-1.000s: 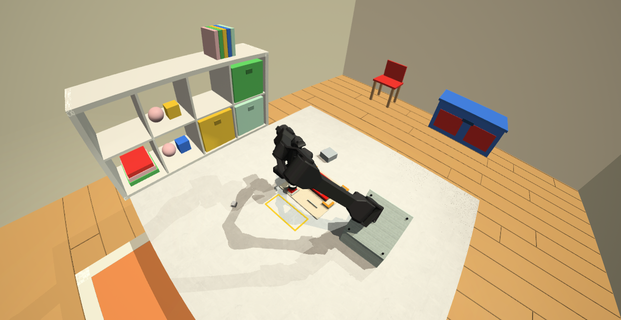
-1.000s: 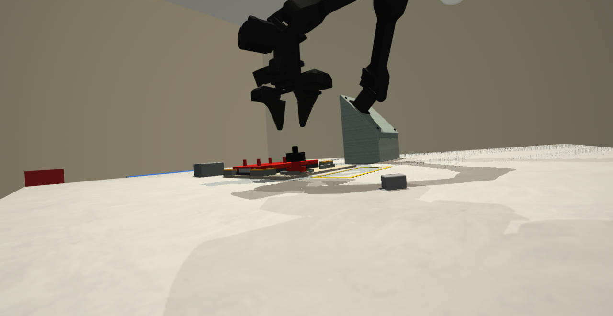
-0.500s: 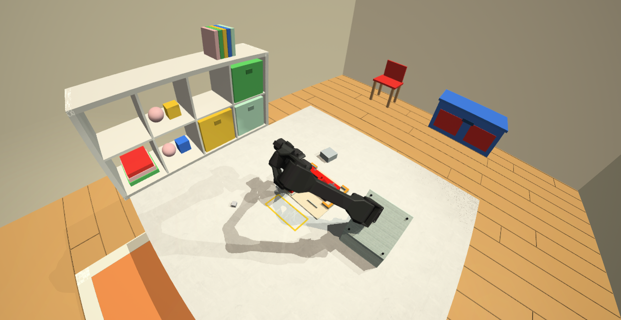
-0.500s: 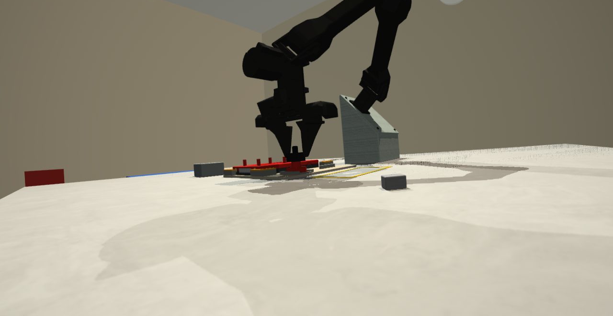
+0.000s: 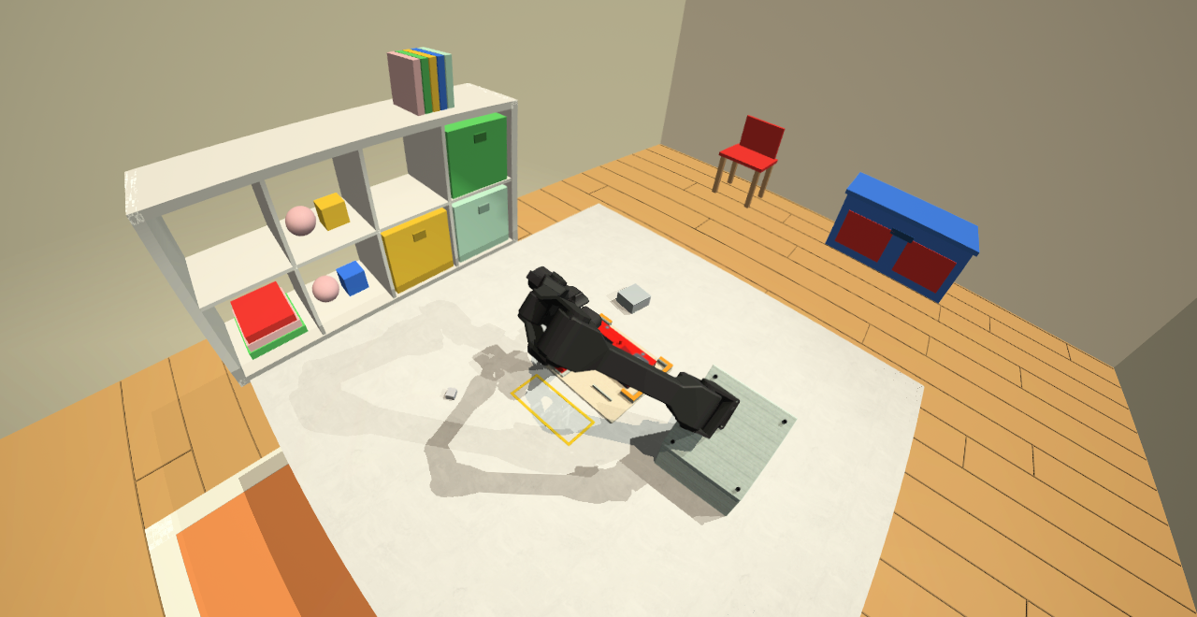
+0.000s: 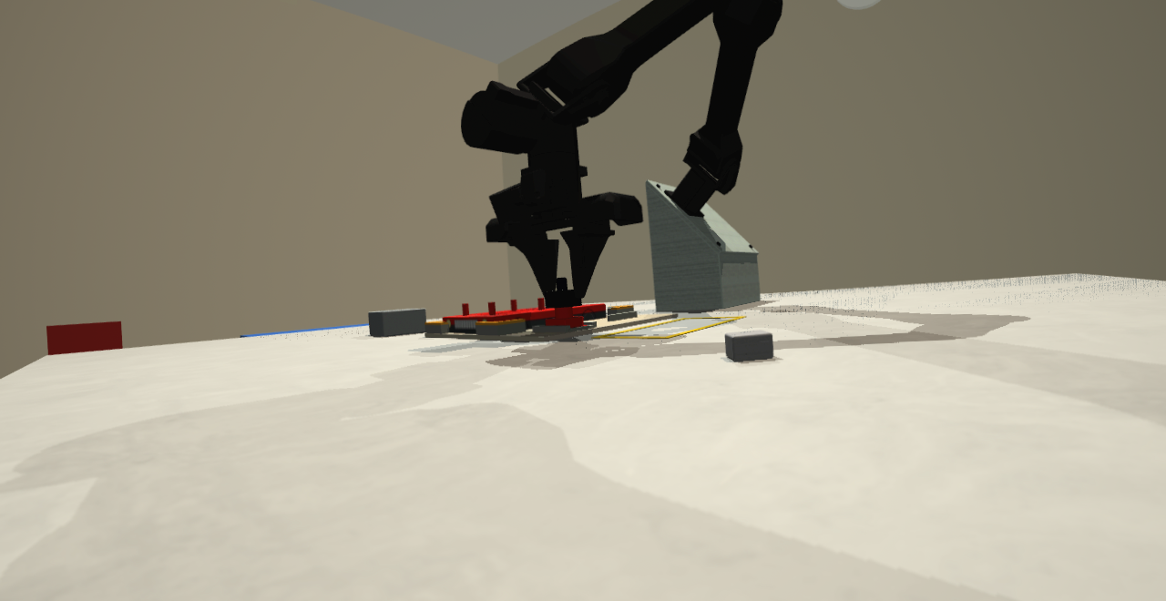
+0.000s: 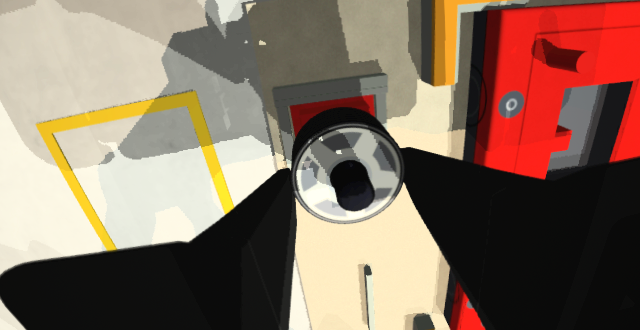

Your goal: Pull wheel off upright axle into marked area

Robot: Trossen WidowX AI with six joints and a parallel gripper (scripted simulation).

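Right now my gripper tip is right at the wheel.
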